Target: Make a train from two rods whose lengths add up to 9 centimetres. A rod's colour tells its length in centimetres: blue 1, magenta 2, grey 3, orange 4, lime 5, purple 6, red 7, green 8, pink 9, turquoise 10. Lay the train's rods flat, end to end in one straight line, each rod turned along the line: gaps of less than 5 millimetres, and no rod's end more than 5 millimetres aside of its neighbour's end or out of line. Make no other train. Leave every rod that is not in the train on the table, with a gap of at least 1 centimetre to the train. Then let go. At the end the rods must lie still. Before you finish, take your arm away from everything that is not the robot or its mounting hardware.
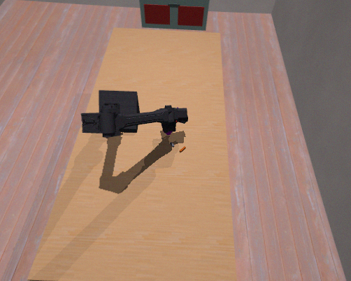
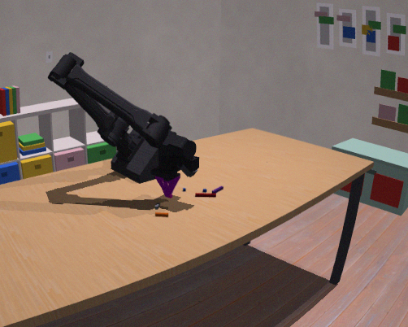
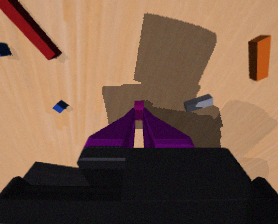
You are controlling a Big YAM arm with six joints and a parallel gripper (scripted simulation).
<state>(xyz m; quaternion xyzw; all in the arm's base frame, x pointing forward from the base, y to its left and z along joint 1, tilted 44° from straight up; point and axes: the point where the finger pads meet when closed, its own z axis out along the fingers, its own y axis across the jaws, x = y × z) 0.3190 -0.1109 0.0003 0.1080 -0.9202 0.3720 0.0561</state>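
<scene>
Now: the red rod 12 cm to the left of my hand, 6 cm ahead of it and 2 cm below it. Round my hand: orange rod: 10 cm to the right, 8 cm ahead, 2 cm below; then magenta rod: 1 cm below; then grey rod: 7 cm to the right, 2 cm below, 2 cm ahead.
</scene>
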